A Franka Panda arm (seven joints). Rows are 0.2 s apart.
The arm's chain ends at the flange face. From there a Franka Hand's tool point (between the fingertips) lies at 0.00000 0.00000 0.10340 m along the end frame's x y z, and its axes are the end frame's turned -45 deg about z.
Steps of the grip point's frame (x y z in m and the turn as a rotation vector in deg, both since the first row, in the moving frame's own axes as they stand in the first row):
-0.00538, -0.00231, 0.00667, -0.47, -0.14, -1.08
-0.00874, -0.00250, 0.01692, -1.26, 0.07, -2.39
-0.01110, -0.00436, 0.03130, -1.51, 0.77, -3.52
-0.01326, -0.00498, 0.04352, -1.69, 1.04, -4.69
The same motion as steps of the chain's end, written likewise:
-0.00587, 0.00140, 0.00667, -0.43, 0.23, -1.08
-0.00968, 0.00293, 0.01695, -0.84, 0.94, -2.39
-0.01387, 0.00391, 0.03135, -0.52, 1.61, -3.52
-0.01641, 0.00517, 0.04358, -0.46, 1.93, -4.69

